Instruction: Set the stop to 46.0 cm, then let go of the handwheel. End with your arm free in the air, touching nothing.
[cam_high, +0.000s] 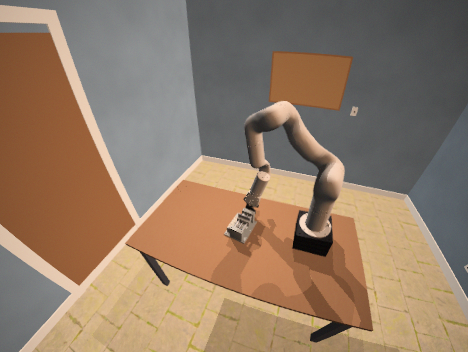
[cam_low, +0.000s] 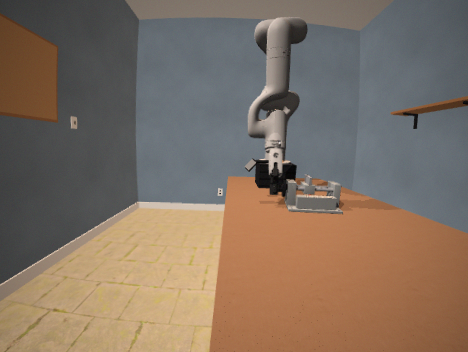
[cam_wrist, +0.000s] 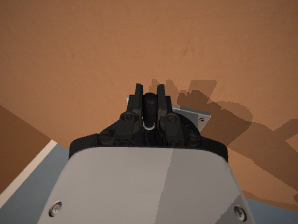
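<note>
Now: the dark round handwheel handle 10 mm to the left of my hand. From my hand the other things lie so: black handwheel (20 mm to the left).
</note>
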